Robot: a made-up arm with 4 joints.
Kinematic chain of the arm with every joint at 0, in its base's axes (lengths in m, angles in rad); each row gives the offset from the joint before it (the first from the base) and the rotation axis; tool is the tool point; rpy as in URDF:
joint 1: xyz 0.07 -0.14 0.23 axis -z
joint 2: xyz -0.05 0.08 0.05 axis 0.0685 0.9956 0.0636
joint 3: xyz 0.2 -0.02 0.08 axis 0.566 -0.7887 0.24
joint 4: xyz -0.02 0 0.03 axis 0.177 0.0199 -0.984
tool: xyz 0.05 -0.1 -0.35 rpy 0 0 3.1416
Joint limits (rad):
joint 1: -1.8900..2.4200
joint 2: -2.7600..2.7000
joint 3: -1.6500..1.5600
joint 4: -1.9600..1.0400
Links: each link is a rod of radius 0.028 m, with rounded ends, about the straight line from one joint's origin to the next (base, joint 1, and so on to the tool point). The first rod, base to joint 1, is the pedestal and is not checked.
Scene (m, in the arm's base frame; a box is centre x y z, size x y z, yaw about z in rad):
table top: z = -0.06
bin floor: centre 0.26 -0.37 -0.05 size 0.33 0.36 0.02 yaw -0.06
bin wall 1: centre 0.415 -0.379 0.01 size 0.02 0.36 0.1 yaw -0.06
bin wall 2: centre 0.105 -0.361 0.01 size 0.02 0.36 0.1 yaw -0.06
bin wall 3: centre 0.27 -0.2 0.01 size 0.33 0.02 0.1 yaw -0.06
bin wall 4: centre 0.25 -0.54 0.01 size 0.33 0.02 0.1 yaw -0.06
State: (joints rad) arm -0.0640 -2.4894 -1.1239 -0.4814
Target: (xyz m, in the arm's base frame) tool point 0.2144 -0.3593 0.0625
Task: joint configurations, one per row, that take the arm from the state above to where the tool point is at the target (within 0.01 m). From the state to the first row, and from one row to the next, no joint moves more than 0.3 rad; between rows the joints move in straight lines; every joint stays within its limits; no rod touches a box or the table.
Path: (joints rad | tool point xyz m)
1: 0.0444 -2.2157 -0.9997 -0.5146 | 0.0267 -0.3186 0.3503
2: 0.1529 -1.9421 -0.8754 -0.5478 | 0.0519 -0.3155 0.3767
3: 0.2613 -1.6684 -0.7512 -0.5810 | 0.0887 -0.3187 0.3857
4: 0.3697 -1.3948 -0.6270 -0.6142 | 0.1299 -0.3292 0.3742
5: 0.4782 -1.1211 -0.5027 -0.6474 | 0.1682 -0.3450 0.3415
6: 0.5866 -0.8474 -0.3785 -0.6805 | 0.1978 -0.3618 0.2892
7: 0.6950 -0.5738 -0.2543 -0.7137 | 0.2150 -0.3737 0.2215
8: 0.8034 -0.3001 -0.1300 -0.7469 | 0.2198 -0.3745 0.1437
9: 0.9119 -0.0265 -0.0058 -0.7801 | 0.2144 -0.3593 0.0625

